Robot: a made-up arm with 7 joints. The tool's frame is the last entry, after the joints. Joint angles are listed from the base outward.
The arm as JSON. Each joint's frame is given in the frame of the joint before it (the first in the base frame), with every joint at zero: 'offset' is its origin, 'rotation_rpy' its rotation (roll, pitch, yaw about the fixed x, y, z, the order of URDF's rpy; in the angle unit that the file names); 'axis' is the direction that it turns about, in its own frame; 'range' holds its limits. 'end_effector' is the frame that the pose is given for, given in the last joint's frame.
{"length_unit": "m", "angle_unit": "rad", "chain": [
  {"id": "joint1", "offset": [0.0, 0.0, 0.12], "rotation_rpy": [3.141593, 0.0, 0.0], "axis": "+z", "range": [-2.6, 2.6]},
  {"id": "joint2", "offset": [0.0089, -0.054, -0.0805], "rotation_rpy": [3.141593, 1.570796, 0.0], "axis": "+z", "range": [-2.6, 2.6]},
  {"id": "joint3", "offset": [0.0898, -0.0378, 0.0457], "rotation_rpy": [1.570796, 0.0, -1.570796], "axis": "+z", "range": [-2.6, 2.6]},
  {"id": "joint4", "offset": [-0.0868, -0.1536, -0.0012], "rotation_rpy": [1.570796, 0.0, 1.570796], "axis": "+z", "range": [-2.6, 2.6]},
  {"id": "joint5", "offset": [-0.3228, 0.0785, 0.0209], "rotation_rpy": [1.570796, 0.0, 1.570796], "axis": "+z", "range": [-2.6, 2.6]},
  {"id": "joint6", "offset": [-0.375, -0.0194, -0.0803], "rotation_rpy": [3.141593, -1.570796, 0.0], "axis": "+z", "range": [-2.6, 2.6]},
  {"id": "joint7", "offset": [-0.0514, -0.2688, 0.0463], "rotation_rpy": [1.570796, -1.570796, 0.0], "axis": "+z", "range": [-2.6, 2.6]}
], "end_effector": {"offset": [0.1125, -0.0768, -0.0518], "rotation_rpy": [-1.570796, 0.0, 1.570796]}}
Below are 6 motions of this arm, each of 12 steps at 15 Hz.
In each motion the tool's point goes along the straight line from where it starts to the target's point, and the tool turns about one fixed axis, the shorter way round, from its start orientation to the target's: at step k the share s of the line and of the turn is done. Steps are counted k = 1, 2, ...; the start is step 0. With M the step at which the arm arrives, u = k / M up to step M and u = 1 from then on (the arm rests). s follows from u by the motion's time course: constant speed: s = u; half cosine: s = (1 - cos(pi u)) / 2; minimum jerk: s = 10 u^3 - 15 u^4 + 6 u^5.
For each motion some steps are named. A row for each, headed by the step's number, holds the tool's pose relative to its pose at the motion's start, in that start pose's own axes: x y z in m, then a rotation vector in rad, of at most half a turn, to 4 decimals.
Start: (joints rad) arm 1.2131 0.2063 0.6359 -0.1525 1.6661 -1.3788 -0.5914
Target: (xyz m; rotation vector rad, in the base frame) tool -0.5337 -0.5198 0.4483 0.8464 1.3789 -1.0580
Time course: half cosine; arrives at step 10
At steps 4, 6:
4: 0.1343 0.0173 -0.2208 0.3118 -0.2410 0.1457
6: 0.2545 0.0327 -0.4184 0.5908 -0.4565 0.2761

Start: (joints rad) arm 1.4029 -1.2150 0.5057 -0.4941 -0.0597 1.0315 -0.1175
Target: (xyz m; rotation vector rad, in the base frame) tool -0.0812 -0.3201 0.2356 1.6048 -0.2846 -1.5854
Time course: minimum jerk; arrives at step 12
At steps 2, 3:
2: -0.0075 -0.0004 -0.0010 0.0021 -0.0097 0.0289
3: -0.0218 -0.0013 -0.0028 0.0062 -0.0282 0.0841

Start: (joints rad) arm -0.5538 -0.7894 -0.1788 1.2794 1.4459 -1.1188 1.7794
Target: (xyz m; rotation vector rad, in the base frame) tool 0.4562 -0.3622 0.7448 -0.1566 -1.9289 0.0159
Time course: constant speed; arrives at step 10
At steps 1, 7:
1: -0.0295 -0.0166 0.0329 -0.0674 0.0433 -0.0312
7: -0.2067 -0.1165 0.2304 -0.4715 0.3029 -0.2186

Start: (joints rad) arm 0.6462 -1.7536 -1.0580 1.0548 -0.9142 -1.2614 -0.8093
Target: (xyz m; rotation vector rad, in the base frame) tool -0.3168 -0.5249 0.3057 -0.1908 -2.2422 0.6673
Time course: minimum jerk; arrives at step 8
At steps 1, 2, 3, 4, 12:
1: 0.0046 0.0023 0.0016 0.0037 0.0041 -0.0001
2: 0.0299 0.0145 0.0101 0.0239 0.0267 -0.0007
3: 0.0795 0.0386 0.0269 0.0635 0.0710 -0.0020
4: 0.1444 0.0702 0.0488 0.1154 0.1291 -0.0036
12: 0.2887 0.1404 0.0977 0.2309 0.2582 -0.0072

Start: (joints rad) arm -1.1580 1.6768 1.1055 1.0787 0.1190 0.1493 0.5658
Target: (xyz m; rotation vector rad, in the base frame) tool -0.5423 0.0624 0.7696 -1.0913 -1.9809 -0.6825
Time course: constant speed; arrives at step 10
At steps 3, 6, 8, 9, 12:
3: -0.0367 -0.0666 -0.0790 -0.1938 0.3412 0.1559
6: -0.0733 -0.1331 -0.1580 -0.3876 0.6823 0.3119
8: -0.0977 -0.1775 -0.2107 -0.5168 0.9097 0.4158
9: -0.1100 -0.1997 -0.2370 -0.5814 1.0235 0.4678
12: -0.1222 -0.2219 -0.2634 -0.6460 1.1372 0.5198

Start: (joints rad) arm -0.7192 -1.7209 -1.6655 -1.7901 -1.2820 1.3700 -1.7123
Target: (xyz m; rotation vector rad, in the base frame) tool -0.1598 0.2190 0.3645 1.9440 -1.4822 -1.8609
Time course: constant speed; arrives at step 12
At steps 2, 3, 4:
2: 0.0408 0.0256 -0.0037 -0.2121 -0.0307 -0.1272
3: 0.0612 0.0383 -0.0056 -0.3181 -0.0461 -0.1908
4: 0.0816 0.0511 -0.0075 -0.4242 -0.0615 -0.2544

